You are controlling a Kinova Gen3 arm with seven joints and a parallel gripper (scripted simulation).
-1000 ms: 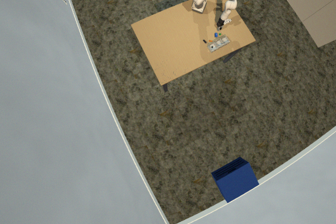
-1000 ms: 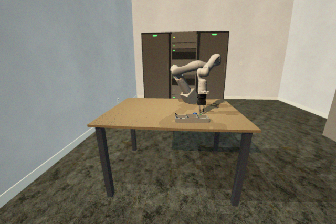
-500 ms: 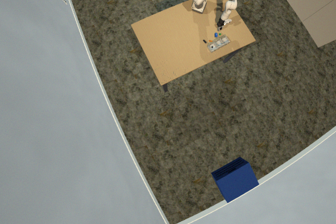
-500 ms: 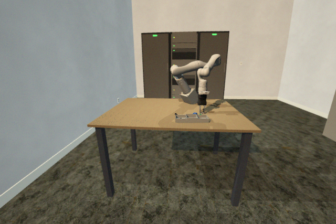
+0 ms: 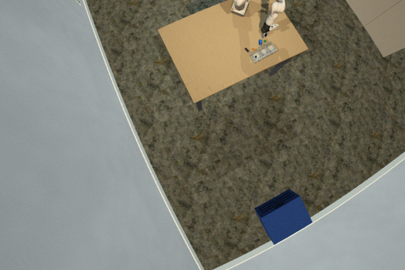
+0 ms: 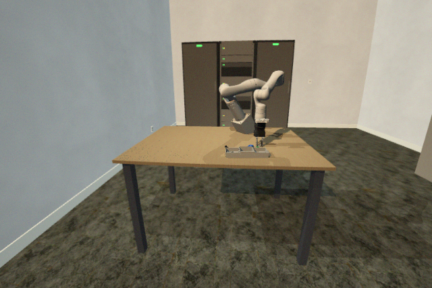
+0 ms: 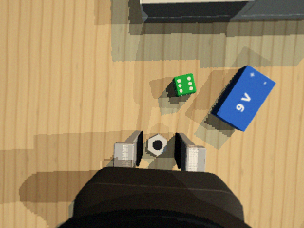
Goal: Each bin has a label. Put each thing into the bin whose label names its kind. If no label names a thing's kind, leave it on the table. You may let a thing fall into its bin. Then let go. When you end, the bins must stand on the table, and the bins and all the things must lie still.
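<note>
Now: the green die 50 mm ahead of my hand, 30 mm to the right of it and 10 mm below it. Also, from my hand: black cylinder: 20 mm ahead, 230 mm to the right, 10 mm below; blue 9V battery: 40 mm ahead, 80 mm to the right, 10 mm below; orange battery: 50 mm ahead, 170 mm to the right, 10 mm below.
</note>
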